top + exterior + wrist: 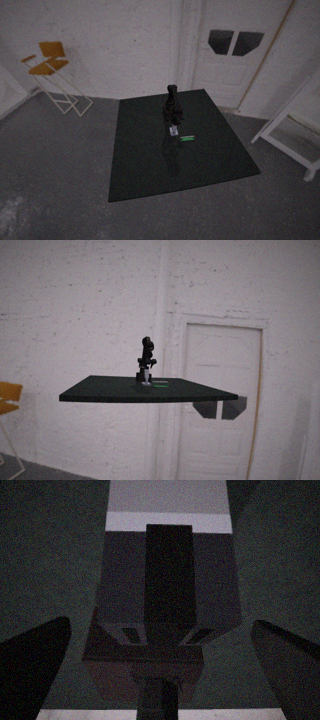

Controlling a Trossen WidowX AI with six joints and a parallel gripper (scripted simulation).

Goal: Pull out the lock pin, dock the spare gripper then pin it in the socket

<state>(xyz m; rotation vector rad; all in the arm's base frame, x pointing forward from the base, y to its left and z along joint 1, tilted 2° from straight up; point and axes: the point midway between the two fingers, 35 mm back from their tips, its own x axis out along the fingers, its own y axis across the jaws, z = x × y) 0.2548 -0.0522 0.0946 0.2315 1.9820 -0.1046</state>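
Right now the green holder is 170 mm ahead of my gripper tip, 140 mm below it and 90 mm to the left of it. From my gripper tip the other things lie so: mount: 110 mm below, 40 mm ahead, 10 mm to the right.
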